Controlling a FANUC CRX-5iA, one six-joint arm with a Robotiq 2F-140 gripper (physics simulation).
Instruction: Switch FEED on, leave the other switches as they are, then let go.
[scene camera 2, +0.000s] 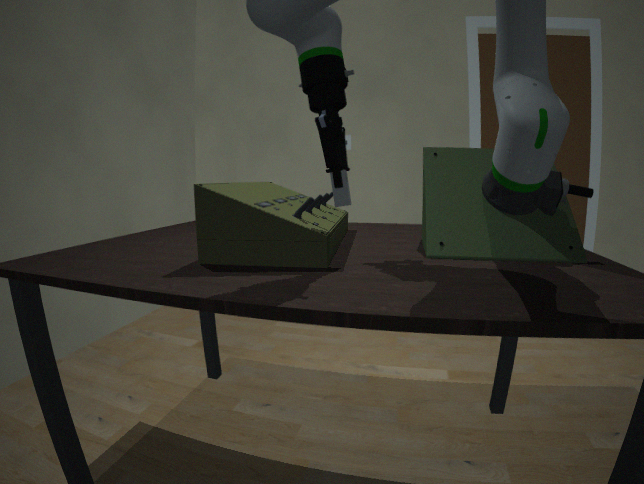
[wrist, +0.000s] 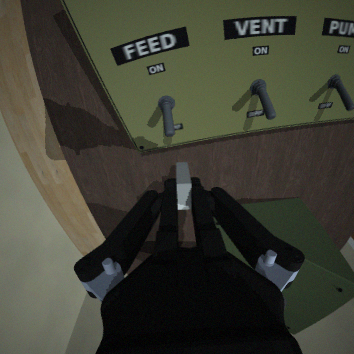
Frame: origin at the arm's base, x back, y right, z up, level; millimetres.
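Seen in the pictures: gripper, fingertip midpoint: (scene camera 2: 343, 206) (wrist: 181, 171); arm's base, link origin: (scene camera 2: 511, 191).
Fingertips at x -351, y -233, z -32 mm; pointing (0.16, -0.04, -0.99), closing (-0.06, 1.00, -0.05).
Observation:
Offsets run from my fingertips to a thing's top centre. "spot": to the spot under its first point. Level surfaces: height alone.
The sloped olive switch box (scene camera 2: 262, 239) (wrist: 210, 65) stands on the table. In the wrist view its FEED lever {dx -74, dy -20, dz +18 mm} (wrist: 168, 117) points down toward the OFF label, which it partly covers. The VENT lever {dx -102, dy +97, dz +18 mm} (wrist: 265, 100) and the PUMP lever {spot: dx -131, dy +209, dz +3 mm} (wrist: 343, 93) also point down, toward their OFF labels. My gripper (scene camera 2: 342, 196) (wrist: 181, 171) is shut with nothing between the fingers. In the wrist view its tips are below the FEED lever, past the box's lower edge, apart from the lever. In the scene view they are close to the row of levers, at the box's low side.
The dark wooden table {dz -109 mm} (scene camera 2: 385, 296) (wrist: 155, 167) carries both boxes. A green panel block (scene camera 2: 458, 208) (wrist: 280, 225) stands beyond the switch box, by the arm's base (scene camera 2: 520, 192). A door (scene camera 2: 572, 114) is behind it.

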